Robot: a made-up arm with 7 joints.
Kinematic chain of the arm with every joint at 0, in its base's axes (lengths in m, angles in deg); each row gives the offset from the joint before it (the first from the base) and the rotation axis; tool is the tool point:
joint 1: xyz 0 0 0.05 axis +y
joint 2: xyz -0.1 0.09 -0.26 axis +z
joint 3: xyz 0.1 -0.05 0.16 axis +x
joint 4: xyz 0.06 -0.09 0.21 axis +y
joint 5: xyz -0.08 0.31 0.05 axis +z
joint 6: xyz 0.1 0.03 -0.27 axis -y
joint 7: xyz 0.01 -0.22 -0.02 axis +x
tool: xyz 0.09 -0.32 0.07
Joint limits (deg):
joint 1: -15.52..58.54
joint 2: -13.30..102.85
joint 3: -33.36..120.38
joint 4: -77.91..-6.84
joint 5: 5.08..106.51
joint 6: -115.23..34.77
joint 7: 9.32..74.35
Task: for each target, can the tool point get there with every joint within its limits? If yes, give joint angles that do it. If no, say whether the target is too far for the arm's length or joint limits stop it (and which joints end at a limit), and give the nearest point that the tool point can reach.
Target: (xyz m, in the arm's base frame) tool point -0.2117 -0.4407 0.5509
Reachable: no: joint limits stop it (at a limit: joint 1, joint 2, joint 4, joint 5, joint 6, joint 7) | nearest point 0.0290 -0.4816 0.5943 | short by 0.248 m
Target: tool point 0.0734 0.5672 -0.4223
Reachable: yes | joints 45.59 63.40 89.42 -64.30 14.90 -14.06 49.17
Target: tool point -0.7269 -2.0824 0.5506
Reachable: no: too far | nearest point 0.0730 -0.7502 0.2328 | short by 1.586 m
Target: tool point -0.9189 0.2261 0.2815
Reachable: no: joint limits stop it (at a limit: joint 2, joint 3, joint 4, joint 5, joint 6, joint 7) | nearest point -0.8415 0.3231 0.2620 | short by 0.126 m
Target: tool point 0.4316 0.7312 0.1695
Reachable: yes | joints 37.03 80.20 46.67 -67.17 53.76 23.00 52.77
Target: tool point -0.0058 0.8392 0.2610
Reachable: yes | joints 18.09 87.92 12.46 -54.61 53.92 -1.35 49.35
